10 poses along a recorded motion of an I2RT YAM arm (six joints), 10 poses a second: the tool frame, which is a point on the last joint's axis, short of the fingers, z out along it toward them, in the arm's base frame.
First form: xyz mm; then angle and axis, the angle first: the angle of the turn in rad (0 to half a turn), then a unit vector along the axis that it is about.
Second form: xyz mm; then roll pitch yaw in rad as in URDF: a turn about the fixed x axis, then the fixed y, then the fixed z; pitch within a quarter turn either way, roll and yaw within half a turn. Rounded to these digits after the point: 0 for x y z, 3 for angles.
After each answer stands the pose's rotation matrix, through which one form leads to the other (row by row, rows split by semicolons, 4 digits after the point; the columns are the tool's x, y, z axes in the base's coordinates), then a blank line. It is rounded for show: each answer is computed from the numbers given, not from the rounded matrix.
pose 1, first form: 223 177 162 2.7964 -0.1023 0.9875 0.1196
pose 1, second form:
223 177 162 2.932 0.366 -2.974
-0.9207 -0.2366 0.3104; -0.1556 0.9519 0.2639; -0.3579 0.1946 -0.9132

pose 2, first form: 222 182 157 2.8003 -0.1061 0.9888 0.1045
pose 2, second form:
222 182 157 2.964 0.360 -2.960
-0.9205 -0.2388 0.3094; -0.1688 0.9569 0.2362; -0.3525 0.1652 -0.9211

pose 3, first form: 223 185 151 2.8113 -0.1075 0.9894 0.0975
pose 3, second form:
223 185 151 2.978 0.348 -2.954
-0.9235 -0.2386 0.3005; -0.1754 0.9590 0.2226; -0.3413 0.1529 -0.9274

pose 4, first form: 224 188 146 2.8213 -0.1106 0.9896 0.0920
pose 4, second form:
224 188 146 2.990 0.338 -2.945
-0.9253 -0.2423 0.2917; -0.1844 0.9597 0.2123; -0.3314 0.1426 -0.9326

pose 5, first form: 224 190 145 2.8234 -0.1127 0.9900 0.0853
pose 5, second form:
224 190 145 3.004 0.335 -2.938
-0.9250 -0.2442 0.2910; -0.1908 0.9611 0.1999; -0.3285 0.1294 -0.9356

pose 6, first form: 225 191 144 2.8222 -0.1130 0.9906 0.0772
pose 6, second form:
225 191 144 3.021 0.334 -2.935
-0.9245 -0.2425 0.2940; -0.1940 0.9635 0.1846; -0.3280 0.1136 -0.9378

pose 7, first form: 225 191 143 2.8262 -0.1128 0.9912 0.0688
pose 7, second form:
225 191 143 3.038 0.328 -2.932
-0.9259 -0.2395 0.2923; -0.1968 0.9659 0.1680; -0.3226 0.0980 -0.9414

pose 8, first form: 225 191 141 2.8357 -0.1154 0.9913 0.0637
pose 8, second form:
225 191 141 3.048 0.318 -2.925
-0.9276 -0.2427 0.2842; -0.2043 0.9661 0.1581; -0.3129 0.0886 -0.9457

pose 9, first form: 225 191 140 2.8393 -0.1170 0.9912 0.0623
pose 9, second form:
225 191 140 3.051 0.314 -2.921
-0.9279 -0.2452 0.2808; -0.2081 0.9657 0.1555; -0.3093 0.0859 -0.9471

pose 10, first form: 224 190 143 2.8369 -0.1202 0.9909 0.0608
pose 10, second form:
224 190 143 3.056 0.317 -2.914
-0.9257 -0.2510 0.2830; -0.2145 0.9645 0.1538; -0.3115 0.0817 -0.9467

